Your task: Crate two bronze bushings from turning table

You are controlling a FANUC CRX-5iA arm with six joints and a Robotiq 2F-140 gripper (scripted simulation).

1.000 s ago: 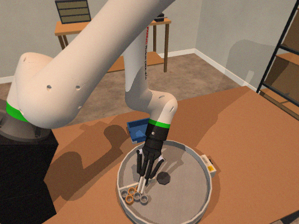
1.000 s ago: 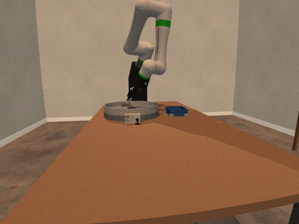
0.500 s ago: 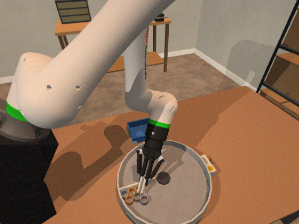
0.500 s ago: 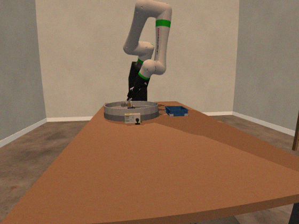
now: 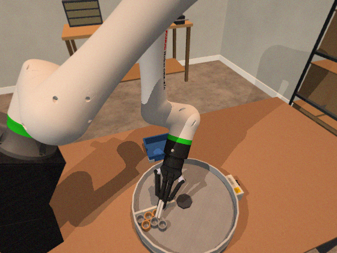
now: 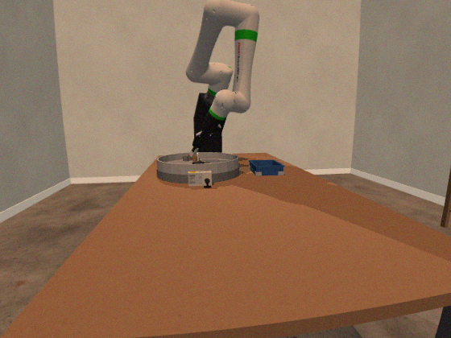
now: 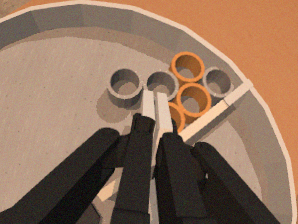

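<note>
My gripper is now 400 mm to the right of the blue crate, 80 mm above it and 20 mm short of it. From my hand the other things lie so: turning table 100 mm ahead, 50 mm to the left, 50 mm below.
</note>
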